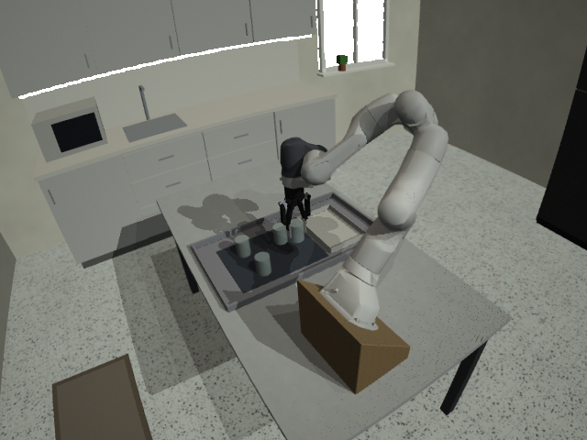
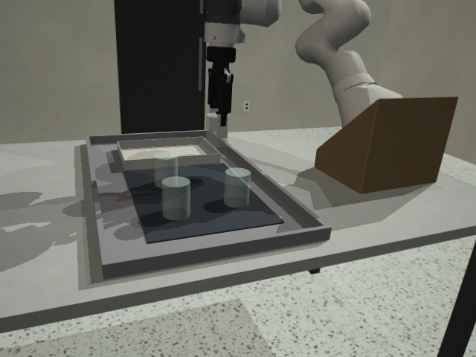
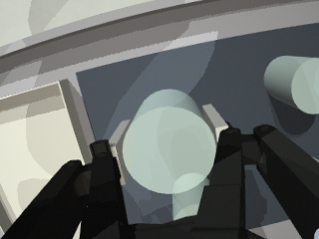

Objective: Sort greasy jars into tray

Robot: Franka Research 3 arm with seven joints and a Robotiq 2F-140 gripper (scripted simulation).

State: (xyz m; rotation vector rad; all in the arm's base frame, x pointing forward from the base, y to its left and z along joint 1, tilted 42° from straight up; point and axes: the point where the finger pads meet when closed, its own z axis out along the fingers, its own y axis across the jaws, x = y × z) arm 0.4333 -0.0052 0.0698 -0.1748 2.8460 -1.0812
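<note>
Right now the white tray is 22 cm to the right of my hand, 15 cm below it and 11 cm ahead of it. From my hand the other things lie so: steel table top (16 cm below, 11 cm ahead, 1 cm to the right); dark drying mat (16 cm below, 10 cm to the left, 8 cm ahead).
</note>
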